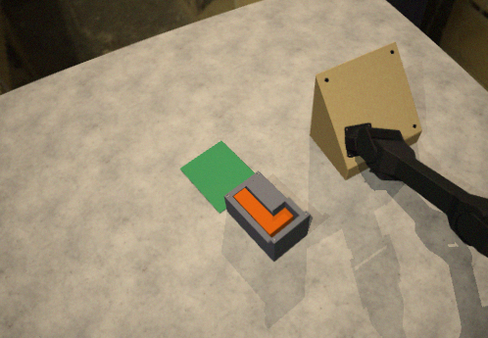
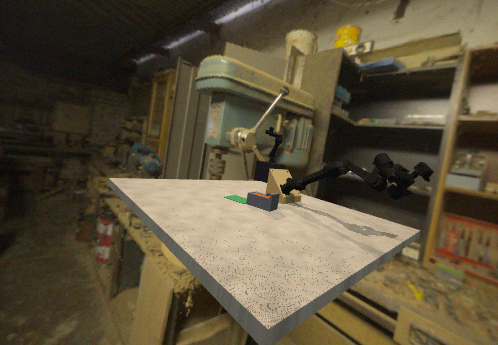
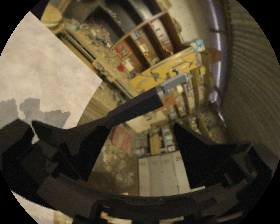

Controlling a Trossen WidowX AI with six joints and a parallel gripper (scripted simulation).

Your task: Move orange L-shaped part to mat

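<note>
Now: gripper tip 38 cm short of the orange L-shaped part, 58 cm to the left of it and 21 cm above it. Also, from my gripper tip: green mat (44 cm ahead, 73 cm to the right, 28 cm below).
</note>
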